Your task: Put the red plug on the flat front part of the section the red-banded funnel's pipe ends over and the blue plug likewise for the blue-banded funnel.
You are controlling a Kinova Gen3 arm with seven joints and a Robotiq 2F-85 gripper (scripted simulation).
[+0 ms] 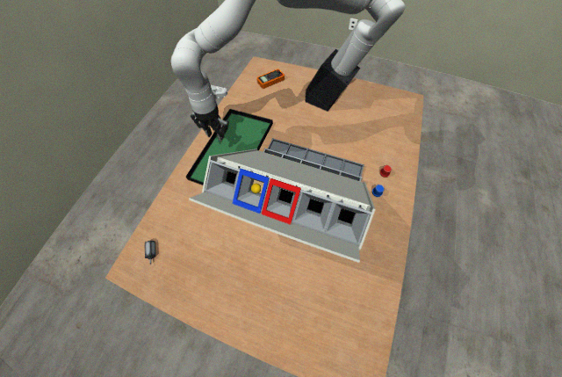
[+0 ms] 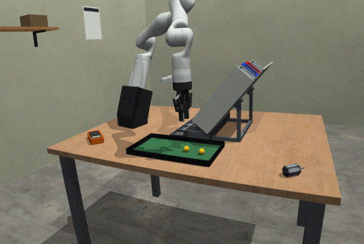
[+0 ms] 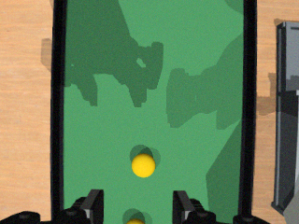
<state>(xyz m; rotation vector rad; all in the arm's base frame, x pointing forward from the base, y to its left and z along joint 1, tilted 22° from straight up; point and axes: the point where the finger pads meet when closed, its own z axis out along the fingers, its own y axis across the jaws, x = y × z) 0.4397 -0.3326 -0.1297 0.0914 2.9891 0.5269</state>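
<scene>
Right now the green tray is 5 cm behind my hand, 1 cm to the left of it and 15 cm below it. Round my hand: orange meter: 50 cm behind, 2 cm to the left, 15 cm below; then sloped grey cover: 8 cm ahead, 34 cm to the left, 5 cm above.
</scene>
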